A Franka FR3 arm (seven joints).
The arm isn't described. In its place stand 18 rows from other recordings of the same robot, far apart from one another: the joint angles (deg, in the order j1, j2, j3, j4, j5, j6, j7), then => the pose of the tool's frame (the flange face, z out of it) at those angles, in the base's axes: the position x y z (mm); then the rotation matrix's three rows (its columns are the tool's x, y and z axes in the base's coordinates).
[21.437 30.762 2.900 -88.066 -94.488 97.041 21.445] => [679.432 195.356 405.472], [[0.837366 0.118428 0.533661], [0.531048 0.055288 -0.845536], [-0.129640 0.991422 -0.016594]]
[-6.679 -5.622 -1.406 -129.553 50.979 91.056 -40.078] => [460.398 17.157 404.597], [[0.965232 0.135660 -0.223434], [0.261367 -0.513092 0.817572], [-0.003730 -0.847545 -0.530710]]
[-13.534 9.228 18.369 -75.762 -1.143 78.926 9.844] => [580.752 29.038 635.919], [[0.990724 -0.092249 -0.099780], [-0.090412 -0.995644 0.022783], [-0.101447 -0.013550 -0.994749]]
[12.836 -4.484 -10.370 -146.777 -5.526 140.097 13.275] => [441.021 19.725 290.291], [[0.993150 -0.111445 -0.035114], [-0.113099 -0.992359 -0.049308], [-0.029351 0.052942 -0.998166]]
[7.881 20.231 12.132 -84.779 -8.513 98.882 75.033] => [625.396 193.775 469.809], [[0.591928 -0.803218 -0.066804], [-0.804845 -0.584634 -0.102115], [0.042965 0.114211 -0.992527]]
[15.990 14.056 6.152 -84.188 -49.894 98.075 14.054] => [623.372 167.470 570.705], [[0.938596 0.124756 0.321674], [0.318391 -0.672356 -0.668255], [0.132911 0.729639 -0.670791]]
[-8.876 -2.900 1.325 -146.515 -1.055 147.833 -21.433] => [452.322 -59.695 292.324], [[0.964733 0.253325 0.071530], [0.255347 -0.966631 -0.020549], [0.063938 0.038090 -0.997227]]
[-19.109 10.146 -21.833 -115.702 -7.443 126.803 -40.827] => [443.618 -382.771 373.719], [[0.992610 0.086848 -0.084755], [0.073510 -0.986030 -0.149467], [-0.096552 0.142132 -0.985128]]
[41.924 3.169 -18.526 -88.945 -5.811 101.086 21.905] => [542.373 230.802 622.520], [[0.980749 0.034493 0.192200], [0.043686 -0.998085 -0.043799], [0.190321 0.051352 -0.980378]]
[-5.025 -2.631 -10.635 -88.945 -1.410 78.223 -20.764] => [497.391 -145.176 640.742], [[0.986508 0.083977 -0.140534], [0.088057 -0.995848 0.023059], [-0.138014 -0.035123 -0.989807]]
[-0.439 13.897 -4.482 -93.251 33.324 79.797 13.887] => [585.728 20.123 468.219], [[0.819479 -0.441206 -0.365775], [-0.185356 -0.807966 0.559315], [-0.542307 -0.390549 -0.743892]]
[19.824 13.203 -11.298 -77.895 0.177 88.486 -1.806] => [610.808 106.667 588.437], [[0.982295 0.184154 -0.034395], [0.182450 -0.982069 -0.047456], [-0.042518 0.040341 -0.998281]]
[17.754 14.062 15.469 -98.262 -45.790 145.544 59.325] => [567.180 361.759 511.220], [[0.696730 0.048951 0.715661], [0.037925 -0.998787 0.031394], [0.716330 0.005268 -0.697742]]
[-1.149 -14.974 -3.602 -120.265 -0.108 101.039 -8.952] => [468.335 -41.204 524.407], [[0.994456 0.075465 -0.073234], [0.077140 -0.996813 0.020314], [-0.071468 -0.025851 -0.997108]]
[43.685 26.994 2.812 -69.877 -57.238 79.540 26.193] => [538.416 407.422 537.954], [[0.903835 0.082753 0.419803], [0.393753 -0.544834 -0.740348], [0.167457 0.834451 -0.525024]]
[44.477 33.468 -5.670 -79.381 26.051 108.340 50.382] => [524.704 481.237 371.132], [[0.893636 -0.362515 -0.264569], [-0.296979 -0.919648 0.257003], [-0.336478 -0.151096 -0.929490]]
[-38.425 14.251 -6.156 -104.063 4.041 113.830 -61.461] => [443.199 -425.401 396.755], [[0.964782 0.261620 -0.027411], [0.262998 -0.961453 0.080257], [-0.005357 -0.084640 -0.996397]]
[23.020 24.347 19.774 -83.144 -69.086 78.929 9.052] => [573.613 320.065 485.738], [[0.851556 0.382071 0.358989], [0.473497 -0.266546 -0.839496], [-0.225060 0.884859 -0.407889]]
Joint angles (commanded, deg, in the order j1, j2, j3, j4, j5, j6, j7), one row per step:
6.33, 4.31, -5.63, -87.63, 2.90, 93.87, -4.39
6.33, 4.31, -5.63, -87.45, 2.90, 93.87, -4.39
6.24, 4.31, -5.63, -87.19, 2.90, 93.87, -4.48
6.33, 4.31, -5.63, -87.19, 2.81, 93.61, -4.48
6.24, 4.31, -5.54, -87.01, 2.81, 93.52, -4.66
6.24, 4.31, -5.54, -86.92, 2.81, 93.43, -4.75
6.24, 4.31, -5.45, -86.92, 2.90, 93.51, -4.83
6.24, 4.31, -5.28, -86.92, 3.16, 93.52, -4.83
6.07, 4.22, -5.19, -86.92, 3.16, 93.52, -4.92
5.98, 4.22, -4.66, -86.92, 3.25, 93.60, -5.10
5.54, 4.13, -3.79, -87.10, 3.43, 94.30, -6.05
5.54, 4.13, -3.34, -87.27, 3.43, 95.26, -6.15
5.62, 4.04, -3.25, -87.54, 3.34, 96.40, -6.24
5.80, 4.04, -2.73, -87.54, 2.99, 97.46, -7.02
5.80, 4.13, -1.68, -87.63, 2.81, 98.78, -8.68
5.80, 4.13, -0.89, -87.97, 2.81, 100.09, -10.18
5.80, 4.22, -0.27, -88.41, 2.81, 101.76, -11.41
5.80, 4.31, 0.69, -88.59, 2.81, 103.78, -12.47
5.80, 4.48, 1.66, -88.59, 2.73, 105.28, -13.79
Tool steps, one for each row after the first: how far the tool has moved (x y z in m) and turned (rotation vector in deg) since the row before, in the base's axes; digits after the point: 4 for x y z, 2 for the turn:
0.0001, 0.0000, 0.0015, 0.00, -0.18, 0.00
0.0002, -0.0009, 0.0022, 0.00, -0.26, 0.00
-0.0005, 0.0008, -0.0004, -0.09, 0.26, 0.10
-0.0001, 0.0000, 0.0014, 0.00, -0.10, 0.18
-0.0001, 0.0000, 0.0006, 0.00, 0.00, 0.09
0.0001, 0.0010, 0.0001, 0.09, -0.08, 0.16
0.0000, 0.0021, 0.0000, 0.27, 0.00, 0.16
-0.0004, -0.0009, 0.0009, 0.01, -0.09, 0.01
0.0000, 0.0044, 0.0001, 0.12, -0.08, 0.61
0.0006, 0.0043, 0.0005, 0.22, -0.65, 1.33
0.0014, 0.0044, 0.0001, 0.05, -0.79, 0.49
0.0013, 0.0015, 0.0005, -0.05, -0.97, 0.20
0.0014, 0.0064, 0.0018, -0.34, -1.11, 1.43
0.0019, 0.0102, 0.0006, -0.22, -1.23, 2.64
0.0013, 0.0079, -0.0006, -0.06, -1.05, 2.21
0.0023, 0.0063, -0.0017, -0.03, -1.20, 1.75
0.0025, 0.0098, 0.0012, 0.07, -1.80, 1.90
0.0019, 0.0098, 0.0010, -0.10, -1.42, 2.19

